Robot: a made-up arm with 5 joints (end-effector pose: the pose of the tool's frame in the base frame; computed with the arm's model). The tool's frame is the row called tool.
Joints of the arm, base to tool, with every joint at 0 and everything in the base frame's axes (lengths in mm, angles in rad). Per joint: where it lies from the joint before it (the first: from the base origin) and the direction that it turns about. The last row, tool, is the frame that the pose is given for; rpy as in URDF.
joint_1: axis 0 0 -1 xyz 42.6 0 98.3
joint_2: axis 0 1 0 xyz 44.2 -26.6 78.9
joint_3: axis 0 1 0 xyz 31.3 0 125.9
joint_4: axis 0 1 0 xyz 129.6 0 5
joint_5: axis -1 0 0 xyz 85.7 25.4 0
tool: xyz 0 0 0 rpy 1.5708 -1.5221 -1.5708
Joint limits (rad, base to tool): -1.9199..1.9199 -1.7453..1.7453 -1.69..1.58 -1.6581..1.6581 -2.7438..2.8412
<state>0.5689 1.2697 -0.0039 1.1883 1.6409</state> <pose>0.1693 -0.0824 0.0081 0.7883 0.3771 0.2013 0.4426</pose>
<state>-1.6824 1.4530 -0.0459 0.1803 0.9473</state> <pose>0.0218 0.1964 -0.0518 0.2766 -0.0032 0.0077 0.9609</pose>
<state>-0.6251 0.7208 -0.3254 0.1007 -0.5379</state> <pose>0.3253 0.2025 0.1650 0.8589 0.2915 -0.4208 0.0165</pose>
Working (the frame after each row of the table, in the pose's form):
after joint_1: 0.0426 0.0000 0.0983 0.9516 0.0000 0.0000 0.3075
after joint_2: 0.0940 0.0043 0.1772 0.8904 -0.1084 0.3356 0.2877
after joint_3: 0.1805 0.0667 0.2511 0.9330 -0.0604 0.1869 0.3015
after joint_4: 0.2790 0.1378 0.2058 0.9224 -0.0755 0.2336 0.2981
after joint_5: 0.3253 0.2025 0.1650 0.9093 0.1723 0.3044 0.2253

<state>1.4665 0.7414 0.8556 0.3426 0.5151</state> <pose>0.0542 -0.1225 0.0393 0.8627 0.1509 0.1042 -0.4713</pose>
Working (the frame after each row of the table, in the pose's form):
after joint_1: 0.0426 0.0000 0.0983 0.7430 0.0000 0.0000 -0.6693
after joint_2: 0.0207 -0.0467 0.1772 0.6925 0.2425 0.2692 -0.6238
after joint_3: 0.0320 -0.1542 0.2489 0.5185 0.4794 0.5322 -0.4670
after joint_4: 0.0322 -0.1558 0.1192 0.4201 0.5520 0.6128 -0.3785
after joint_5: 0.0542 -0.1225 0.0393 0.5469 0.4268 0.6890 -0.2099

